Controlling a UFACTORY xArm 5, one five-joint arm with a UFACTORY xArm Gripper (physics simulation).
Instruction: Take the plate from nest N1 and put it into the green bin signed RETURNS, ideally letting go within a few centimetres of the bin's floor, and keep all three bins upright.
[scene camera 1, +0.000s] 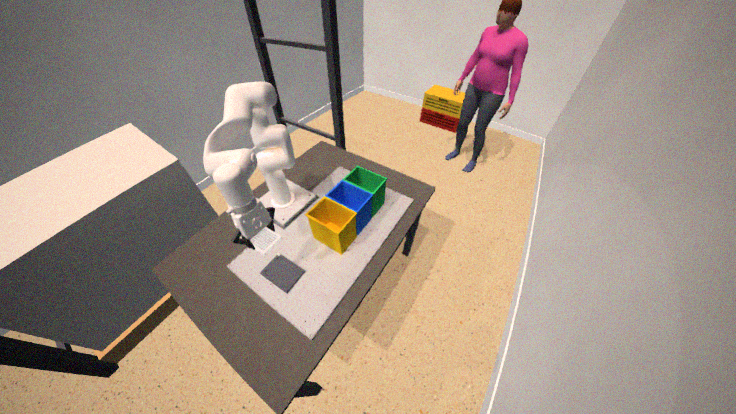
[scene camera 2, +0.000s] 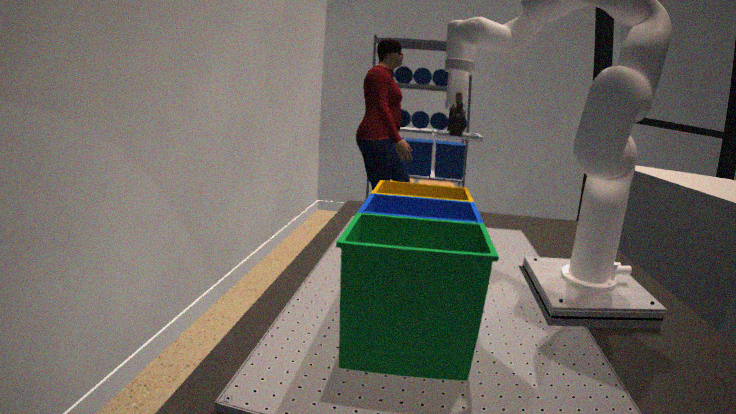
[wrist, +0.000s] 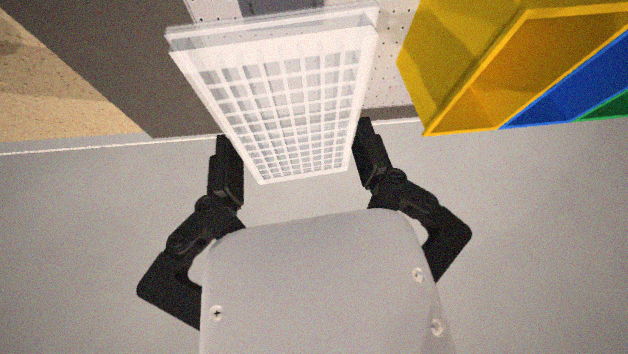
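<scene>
My gripper (scene camera 1: 261, 237) (scene camera 2: 456, 130) (wrist: 296, 138) is shut on the white gridded plate (scene camera 1: 266, 240) (wrist: 295, 90), with one black finger along each long side. The plate is held above the pegboard, off the dark square nest (scene camera 1: 283, 272) (wrist: 282, 6) and to the left of the yellow bin in the wrist view. The nest's label cannot be read. The green bin (scene camera 1: 379, 198) (scene camera 2: 411, 308) (wrist: 607, 107) stands upright at the far end of the row from the gripper. Its inner floor is hidden, and no RETURNS sign can be read.
The yellow bin (scene camera 1: 331, 234) (scene camera 2: 422, 190) (wrist: 435, 65) and blue bin (scene camera 1: 364, 213) (scene camera 2: 419, 207) (wrist: 565, 97) stand upright, lined up between gripper and green bin. The arm's base plate (scene camera 2: 607, 303) is beside the row. A person in red (scene camera 2: 379, 102) stands beyond the bins.
</scene>
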